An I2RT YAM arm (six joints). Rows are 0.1 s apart.
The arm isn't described. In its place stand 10 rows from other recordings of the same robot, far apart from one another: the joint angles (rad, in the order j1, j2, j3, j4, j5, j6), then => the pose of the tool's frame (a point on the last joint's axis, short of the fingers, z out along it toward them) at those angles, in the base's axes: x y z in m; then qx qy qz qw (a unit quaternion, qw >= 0).
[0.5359 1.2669 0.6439 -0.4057 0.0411 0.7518] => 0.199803, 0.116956, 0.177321, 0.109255, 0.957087, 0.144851, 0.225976
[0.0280 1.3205 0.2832 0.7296 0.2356 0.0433] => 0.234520, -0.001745, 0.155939, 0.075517, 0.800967, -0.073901, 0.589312
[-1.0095 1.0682 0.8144 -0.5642 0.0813 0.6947] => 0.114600, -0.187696, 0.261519, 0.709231, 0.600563, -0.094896, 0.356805
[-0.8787 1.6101 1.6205 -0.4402 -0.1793 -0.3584] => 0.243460, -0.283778, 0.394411, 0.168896, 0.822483, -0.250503, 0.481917
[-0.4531 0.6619 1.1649 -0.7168 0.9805 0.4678] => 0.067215, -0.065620, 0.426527, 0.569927, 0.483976, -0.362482, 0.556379
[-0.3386 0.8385 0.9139 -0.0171 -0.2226 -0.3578] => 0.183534, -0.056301, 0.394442, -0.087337, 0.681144, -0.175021, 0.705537
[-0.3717 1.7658 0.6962 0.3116 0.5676 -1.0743] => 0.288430, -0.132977, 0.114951, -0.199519, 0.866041, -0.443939, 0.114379
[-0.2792 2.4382 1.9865 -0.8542 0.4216 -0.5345] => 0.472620, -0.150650, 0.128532, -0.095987, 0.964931, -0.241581, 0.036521
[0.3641 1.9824 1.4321 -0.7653 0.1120 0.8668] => 0.369063, 0.136389, 0.172639, 0.253202, 0.957426, 0.028021, 0.135791
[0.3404 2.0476 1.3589 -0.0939 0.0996 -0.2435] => 0.421629, 0.145580, 0.161518, -0.247122, 0.888677, -0.027336, 0.385276
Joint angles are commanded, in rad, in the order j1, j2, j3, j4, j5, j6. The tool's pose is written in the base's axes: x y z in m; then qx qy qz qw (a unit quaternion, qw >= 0). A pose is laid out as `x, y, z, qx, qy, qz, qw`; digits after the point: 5 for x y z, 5 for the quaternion.
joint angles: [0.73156, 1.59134, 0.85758, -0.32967, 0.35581, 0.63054]
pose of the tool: 0.23132, 0.19100, 0.16409, -0.00374, 0.95374, 0.02243, 0.29976
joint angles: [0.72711, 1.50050, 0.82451, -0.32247, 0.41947, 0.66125]
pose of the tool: 0.22466, 0.18048, 0.18083, 0.02785, 0.93974, 0.02312, 0.33998
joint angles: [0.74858, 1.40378, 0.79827, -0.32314, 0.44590, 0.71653]
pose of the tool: 0.21212, 0.17609, 0.19873, 0.05494, 0.92641, 0.04984, 0.36913
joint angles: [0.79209, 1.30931, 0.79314, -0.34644, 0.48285, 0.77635]
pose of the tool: 0.19655, 0.17566, 0.21964, 0.07573, 0.91138, 0.07903, 0.39674
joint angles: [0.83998, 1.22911, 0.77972, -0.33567, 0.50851, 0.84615]
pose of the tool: 0.18152, 0.17654, 0.23556, 0.09905, 0.89381, 0.12211, 0.41997
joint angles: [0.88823, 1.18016, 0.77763, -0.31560, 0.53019, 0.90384]
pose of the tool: 0.16993, 0.18050, 0.24794, 0.11520, 0.87781, 0.16261, 0.43559
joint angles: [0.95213, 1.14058, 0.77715, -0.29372, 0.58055, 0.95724]
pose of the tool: 0.15647, 0.18613, 0.25905, 0.12845, 0.85959, 0.19650, 0.45387
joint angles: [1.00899, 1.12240, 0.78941, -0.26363, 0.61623, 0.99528]
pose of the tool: 0.14630, 0.19380, 0.27013, 0.13617, 0.84304, 0.23150, 0.46600
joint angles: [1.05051, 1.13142, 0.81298, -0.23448, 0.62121, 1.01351]
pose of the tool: 0.14066, 0.20382, 0.27864, 0.13351, 0.83409, 0.26127, 0.46713
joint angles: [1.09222, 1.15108, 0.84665, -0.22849, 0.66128, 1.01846]
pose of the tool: 0.13549, 0.21369, 0.28652, 0.13062, 0.82669, 0.26918, 0.47651
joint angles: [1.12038, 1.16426, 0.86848, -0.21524, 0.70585, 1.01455]
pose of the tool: 0.13208, 0.22009, 0.29252, 0.13163, 0.81779, 0.27161, 0.49003
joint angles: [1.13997, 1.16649, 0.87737, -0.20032, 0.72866, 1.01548]
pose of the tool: 0.12880, 0.22347, 0.29660, 0.13322, 0.81094, 0.27904, 0.49675
